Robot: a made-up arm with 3 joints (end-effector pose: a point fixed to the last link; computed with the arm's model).
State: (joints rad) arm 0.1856 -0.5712 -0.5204
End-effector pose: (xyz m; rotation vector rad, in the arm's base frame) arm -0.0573 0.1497 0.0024 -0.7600 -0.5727 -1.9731
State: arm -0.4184 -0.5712 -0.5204
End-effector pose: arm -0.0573 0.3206 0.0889 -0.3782 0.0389 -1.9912
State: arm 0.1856 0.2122 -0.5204
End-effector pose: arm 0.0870 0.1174 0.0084 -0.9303 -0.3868 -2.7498
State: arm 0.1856 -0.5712 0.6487
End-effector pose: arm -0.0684 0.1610 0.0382 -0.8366 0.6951 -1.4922
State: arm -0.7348 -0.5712 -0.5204
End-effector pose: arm -0.0573 0.3813 0.1701 -0.1731 0.3493 -1.9450
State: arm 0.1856 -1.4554 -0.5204
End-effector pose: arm -0.1934 0.0564 0.0199 -0.5301 -0.6589 -1.1000
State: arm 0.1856 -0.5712 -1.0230
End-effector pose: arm -0.0461 0.1373 -0.0032 -0.6543 -1.1634 -2.0426
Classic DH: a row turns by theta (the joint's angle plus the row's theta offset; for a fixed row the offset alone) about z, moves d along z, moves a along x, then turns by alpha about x. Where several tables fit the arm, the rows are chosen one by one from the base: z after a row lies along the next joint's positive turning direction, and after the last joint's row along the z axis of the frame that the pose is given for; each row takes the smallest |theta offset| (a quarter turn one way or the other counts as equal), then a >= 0, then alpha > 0; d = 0 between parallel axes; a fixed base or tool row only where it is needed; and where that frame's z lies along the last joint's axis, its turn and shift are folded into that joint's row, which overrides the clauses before.
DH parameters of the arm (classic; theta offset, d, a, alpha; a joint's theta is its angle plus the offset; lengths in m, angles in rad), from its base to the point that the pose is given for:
base (fixed): 1.5708 0.3198 0.0963 -1.5708
joint 1: 0 0.025 -0.0801 -1.5708
joint 2: -0.148 0.2897 0.142 -1.7147
joint 3: 0.2488 0.1161 0.0295 -0.8491
tool (fixed): 2.0394 -0.0262 0 0

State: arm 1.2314 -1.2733 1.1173
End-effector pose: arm -0.1764 -0.1277 0.2005 -2.1008 0.5310 -1.0757
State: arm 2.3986 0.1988 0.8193
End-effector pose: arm 0.0791 -0.1441 0.4511 -1.2257 -1.6235 -2.3209
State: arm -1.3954 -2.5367 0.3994
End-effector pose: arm -0.1907 0.3313 0.0788 0.5974 -0.3583 0.0696
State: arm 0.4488 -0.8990 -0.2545
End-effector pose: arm -0.1231 0.0518 0.0136 -0.9625 -0.5532 -1.5444
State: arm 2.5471 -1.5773 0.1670
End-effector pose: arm -0.2150 -0.0532 0.5586 2.8190 1.0236 0.2748
